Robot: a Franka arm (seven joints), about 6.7 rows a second.
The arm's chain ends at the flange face. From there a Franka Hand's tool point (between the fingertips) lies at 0.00 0.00 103.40 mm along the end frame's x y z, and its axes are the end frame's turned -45 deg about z.
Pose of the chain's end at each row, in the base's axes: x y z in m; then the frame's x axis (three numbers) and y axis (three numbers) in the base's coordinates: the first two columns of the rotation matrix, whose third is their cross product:
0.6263 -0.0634 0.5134 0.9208 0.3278 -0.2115 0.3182 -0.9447 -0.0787
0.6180 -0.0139 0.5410 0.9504 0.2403 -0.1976 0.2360 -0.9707 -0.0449
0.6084 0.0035 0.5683 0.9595 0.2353 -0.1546 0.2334 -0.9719 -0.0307
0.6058 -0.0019 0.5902 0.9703 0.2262 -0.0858 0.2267 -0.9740 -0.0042
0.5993 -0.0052 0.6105 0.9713 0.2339 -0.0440 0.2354 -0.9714 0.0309
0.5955 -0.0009 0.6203 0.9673 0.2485 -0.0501 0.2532 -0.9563 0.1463
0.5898 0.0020 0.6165 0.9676 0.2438 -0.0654 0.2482 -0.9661 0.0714
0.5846 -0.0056 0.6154 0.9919 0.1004 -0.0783 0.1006 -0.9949 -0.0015
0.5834 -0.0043 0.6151 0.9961 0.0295 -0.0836 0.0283 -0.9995 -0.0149
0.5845 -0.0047 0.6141 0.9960 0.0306 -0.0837 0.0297 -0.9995 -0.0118
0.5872 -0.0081 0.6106 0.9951 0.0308 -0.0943 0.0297 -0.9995 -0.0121
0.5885 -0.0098 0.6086 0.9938 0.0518 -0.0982 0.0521 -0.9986 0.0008
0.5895 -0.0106 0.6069 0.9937 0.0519 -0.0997 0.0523 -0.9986 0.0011
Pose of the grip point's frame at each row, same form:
0.6030 -0.0629 0.4127 0.4261 0.8998 -0.0939 0.8761 -0.4362 -0.2052
0.5971 -0.0143 0.4397 0.5052 0.8563 -0.1080 0.8389 -0.5165 -0.1715
0.5921 0.0028 0.4662 0.5134 0.8536 -0.0876 0.8435 -0.5209 -0.1310
0.5971 -0.0035 0.4872 0.5258 0.8487 -0.0577 0.8464 -0.5288 -0.0636
0.5956 -0.0094 0.5072 0.5204 0.8523 -0.0530 0.8533 -0.5215 -0.0093
0.5943 -0.0168 0.5181 0.5049 0.8519 -0.1389 0.8630 -0.5005 0.0680
0.5851 -0.0068 0.5136 0.5087 0.8555 -0.0967 0.8597 -0.5107 0.0042
0.5765 -0.0063 0.5123 0.6302 0.7745 -0.0543 0.7725 -0.6325 -0.0564
0.5747 -0.0030 0.5121 0.6843 0.7276 -0.0486 0.7244 -0.6859 -0.0697
0.5758 -0.0037 0.5111 0.6833 0.7284 -0.0508 0.7253 -0.6851 -0.0675
0.5774 -0.0071 0.5077 0.6826 0.7285 -0.0581 0.7246 -0.6850 -0.0752
0.5784 -0.0104 0.5057 0.6659 0.7427 -0.0700 0.7396 -0.6695 -0.0689
0.5792 -0.0113 0.5040 0.6657 0.7428 -0.0713 0.7396 -0.6694 -0.0697

